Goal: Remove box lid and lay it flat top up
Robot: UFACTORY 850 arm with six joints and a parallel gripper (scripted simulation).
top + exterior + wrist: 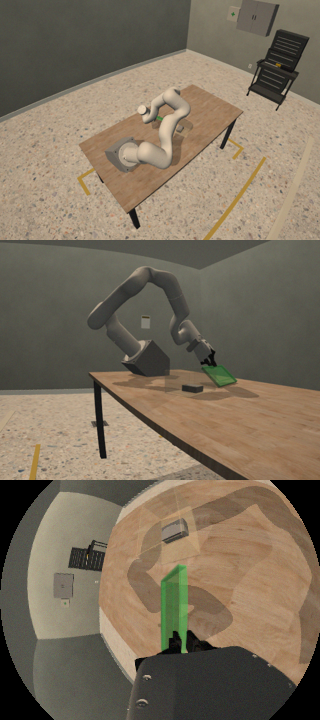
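The green lid lies 7 cm ahead of my hand, 5 cm below it and 1 cm to the left of it. Round my hand: box: 24 cm to the right, 16 cm ahead, 6 cm below.
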